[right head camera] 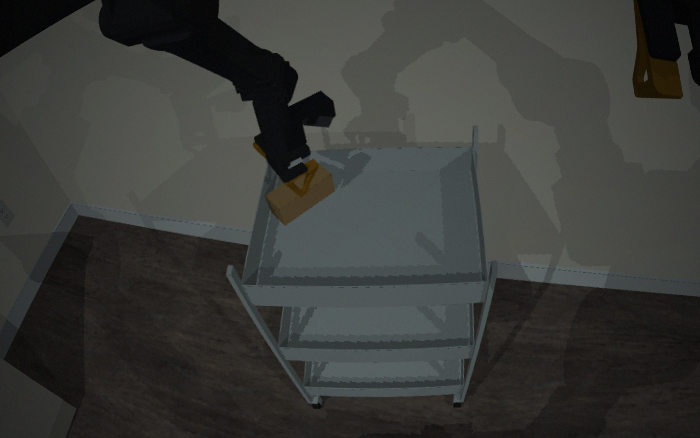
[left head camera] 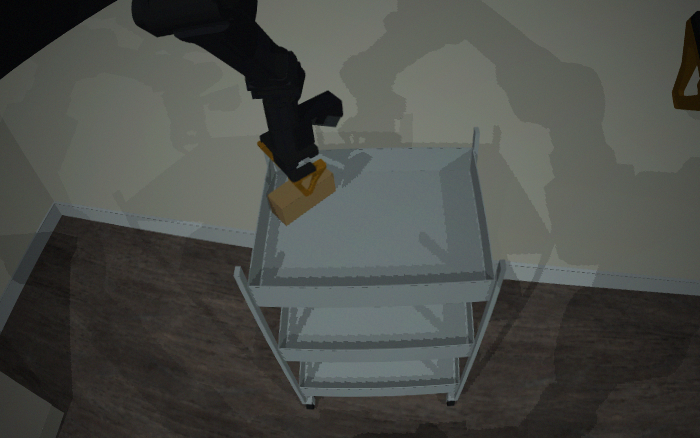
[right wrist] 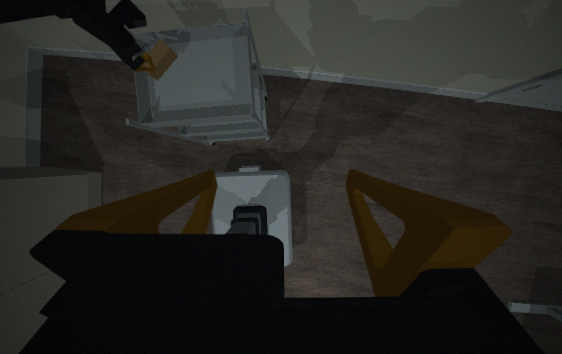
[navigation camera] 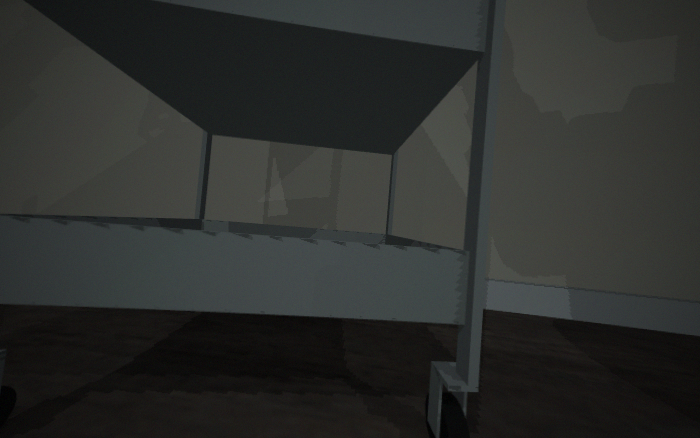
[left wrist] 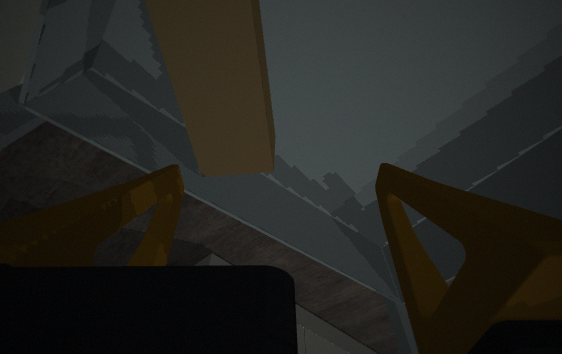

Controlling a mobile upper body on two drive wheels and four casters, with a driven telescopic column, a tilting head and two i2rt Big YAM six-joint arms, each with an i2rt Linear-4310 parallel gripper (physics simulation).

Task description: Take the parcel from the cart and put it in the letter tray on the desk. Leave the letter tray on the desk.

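Places are measured from the left arm's base along level axes (x ahead, y left, z up), in millimetres.
Where they show: left gripper, fingertip midpoint: (right head camera: 291,180) (left head camera: 295,180) (right wrist: 144,60) (left wrist: 279,175); right gripper, fingertip midpoint: (right head camera: 687,96) (right wrist: 281,177).
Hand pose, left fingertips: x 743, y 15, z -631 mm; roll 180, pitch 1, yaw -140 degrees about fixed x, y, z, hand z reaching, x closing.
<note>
After its pixels a point has its place.
The parcel (left head camera: 304,205) {y 12, x 757, z -720 mm} (right head camera: 304,205) {y 10, x 760, z -723 mm} (left wrist: 225,100) {y 26, x 777, z -689 mm} (right wrist: 166,57) {y -19, x 788, z -701 mm}, a tan oblong box, lies at an angle in the top tray of the grey cart (left head camera: 371,295) {y -129, x 542, z -702 mm} (right head camera: 361,295) {y -127, x 541, z -701 mm} (right wrist: 195,92) {y -106, x 667, z -741 mm} (navigation camera: 232,273) {y -128, x 541, z -1239 mm}, near its far left corner. My left gripper (left head camera: 288,174) {y 15, x 743, z -631 mm} (right head camera: 281,174) {y 15, x 743, z -631 mm} (left wrist: 279,175) {y 15, x 743, z -631 mm} is open and empty above the parcel's far left side. In the left wrist view the parcel's near end lies beyond the fingertips, nearer the left finger. My right gripper (right wrist: 281,177) {y -452, x 358, z -124 mm} is open and empty, off to the right of the cart; part of it shows in both head views. The letter tray does not show.
The cart has two lower shelves and raised corner posts. A wall (left head camera: 438,87) {y -274, x 1061, z -649 mm} stands behind it. A pale box-like piece of furniture (right wrist: 50,215) {y 989, x 105, z -1025 mm} stands at the left in the right wrist view. The robot's base (right wrist: 275,200) {y -389, x 135, z -1143 mm} is near the cart. A white panel (right wrist: 535,94) {y -2119, x 764, z -1204 mm} stands at the far right.
</note>
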